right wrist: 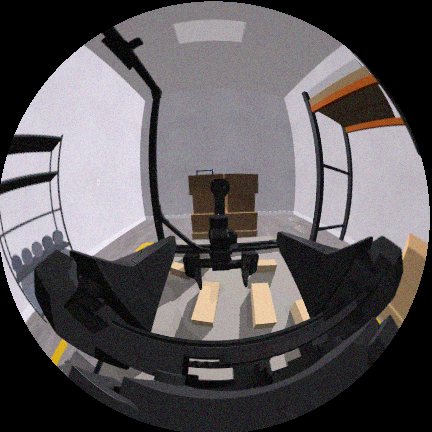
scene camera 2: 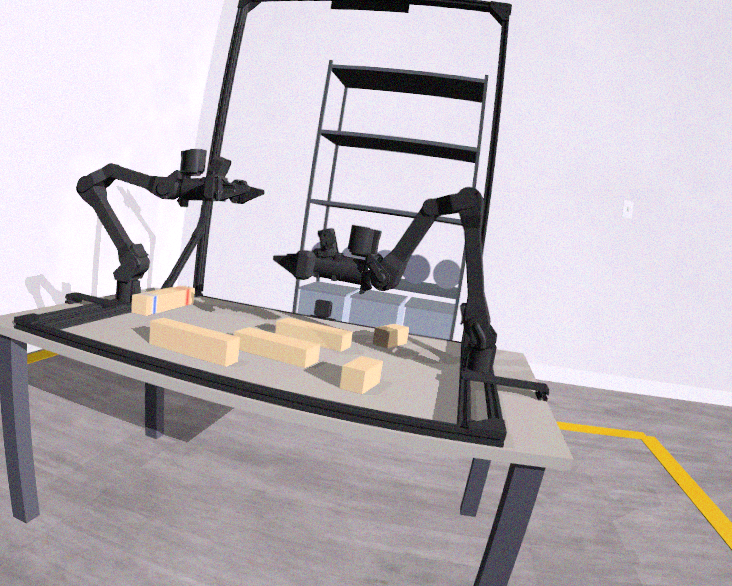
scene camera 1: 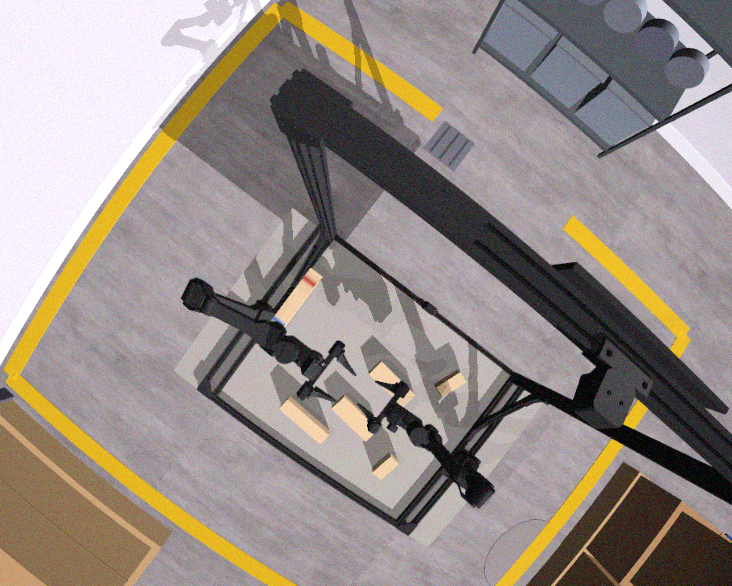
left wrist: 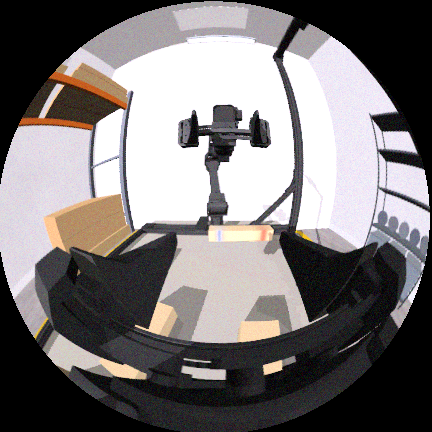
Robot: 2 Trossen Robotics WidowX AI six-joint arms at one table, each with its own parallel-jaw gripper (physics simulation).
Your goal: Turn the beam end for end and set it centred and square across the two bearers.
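Seen in the pictures: left gripper, fingertip midpoint: [right wrist: 223, 287] [scene camera 2: 280, 256] [scene camera 1: 366, 392] [left wrist: 229, 237]; right gripper, fingertip midpoint: [right wrist: 227, 239] [scene camera 2: 257, 190] [scene camera 1: 346, 388] [left wrist: 225, 109]; left arm's base, origin of the base link: [scene camera 2: 477, 370] [scene camera 1: 462, 457]; right arm's base, origin of the base link: [scene camera 2: 127, 301] [scene camera 1: 264, 313].
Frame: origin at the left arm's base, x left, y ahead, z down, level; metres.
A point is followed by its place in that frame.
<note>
The beam [scene camera 1: 296, 300] @(x -0.109, y 0.848, z -0.028 m) [scene camera 2: 163, 301] @(x -0.055, y 0.827, z -0.008 m) [left wrist: 240, 233] @(x -0.095, y 0.827, z -0.013 m), pale wood with a blue band near one end and a red band near the other, lies flat beside the right arm's base. Three long plain blocks [scene camera 1: 305, 419] @(x 0.212, y 0.572, z -0.031 m) [scene camera 2: 194, 342] @(x 0.248, y 0.551, z -0.011 m), [scene camera 1: 352, 417] @(x 0.108, y 0.440, z -0.019 m) [scene camera 2: 277, 347] @(x 0.144, y 0.411, z -0.009 m), [scene camera 1: 383, 370] @(x -0.095, y 0.456, z -0.019 m) [scene camera 2: 313, 334] @(x -0.038, y 0.388, z -0.006 m) lie roughly parallel; which two are the bearers I cannot tell. My left gripper [scene camera 1: 367, 394] @(x -0.024, y 0.489, z -0.177 m) [scene camera 2: 274, 259] @(x -0.024, y 0.489, z -0.177 m) [right wrist: 223, 287] @(x -0.024, y 0.489, z -0.177 m) is open and empty above these blocks. My right gripper [scene camera 1: 344, 387] @(x -0.026, y 0.571, z -0.325 m) [scene camera 2: 263, 192] @(x -0.026, y 0.571, z -0.325 m) [left wrist: 225, 109] @(x -0.026, y 0.571, z -0.325 m) is open and empty, higher up, facing the left one.
Two short blocks [scene camera 1: 384, 465] @(x 0.187, y 0.235, z -0.025 m) [scene camera 2: 361, 375] @(x 0.241, y 0.217, z -0.015 m), [scene camera 1: 450, 383] @(x -0.200, y 0.231, z -0.025 m) [scene camera 2: 390, 336] @(x -0.149, y 0.221, z -0.011 m) lie toward the left arm's base. A black frame [scene camera 2: 293, 403] @(x 0.374, y 0.296, z 0.012 m) borders the table [scene camera 2: 537, 427] @(x 0.265, y -0.108, z 0.019 m), with uprights and an overhead bar [scene camera 1: 421, 171] @(x -0.372, y 0.746, z -1.015 m). The two grippers are close together in scene camera 1.
</note>
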